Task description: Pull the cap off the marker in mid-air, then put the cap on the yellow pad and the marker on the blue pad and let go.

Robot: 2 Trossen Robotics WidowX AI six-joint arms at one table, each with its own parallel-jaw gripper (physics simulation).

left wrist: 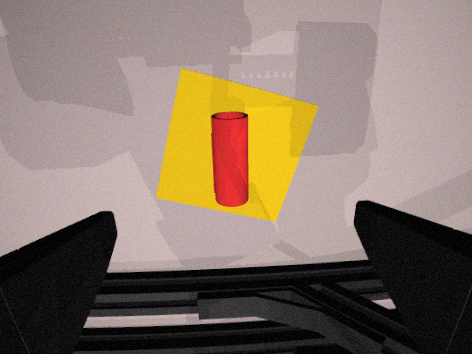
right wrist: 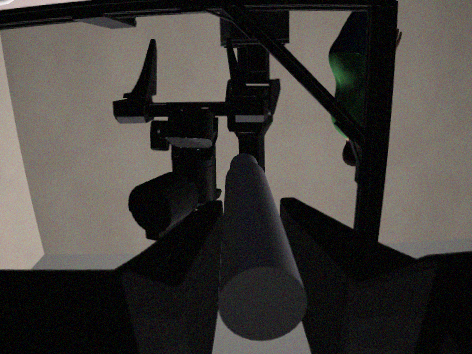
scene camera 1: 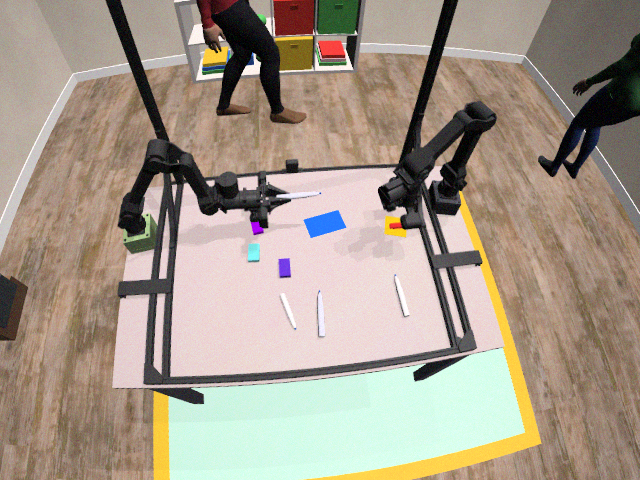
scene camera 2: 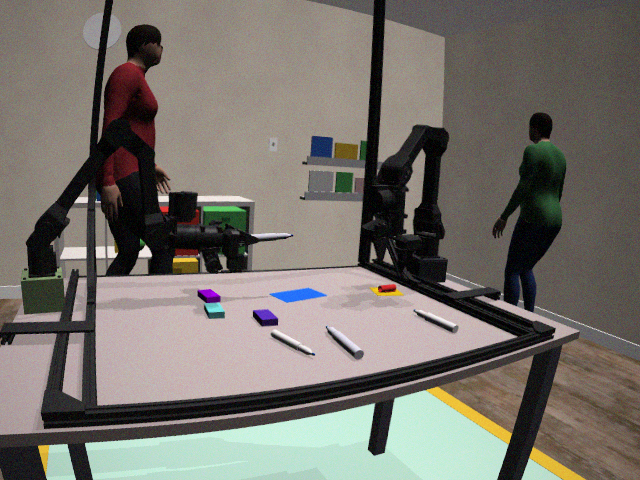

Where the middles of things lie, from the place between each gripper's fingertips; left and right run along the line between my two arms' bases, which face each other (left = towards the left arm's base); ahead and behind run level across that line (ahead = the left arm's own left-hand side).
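From my right hand, the blue pad (scene camera 1: 329, 222) is 140 mm below, 110 mm to the left and 20 mm ahead. There's a yellow pad (left wrist: 278, 126) that's 140 mm below that same right hand, 350 mm to the left of it and 70 mm ahead of it, and a red cap (left wrist: 229, 137) that's 130 mm below the hand, 70 mm ahead of it and 350 mm to the left of it. As for the marker (right wrist: 261, 295), my right hand is 30 mm to the right of it.
With the red cap, my left hand is 60 mm above it. Counting from my left hand, the marker's 80 mm above, 330 mm to the right and 70 mm behind, the blue pad's 70 mm below, 50 mm behind and 240 mm to the right, and the yellow pad is 70 mm below.
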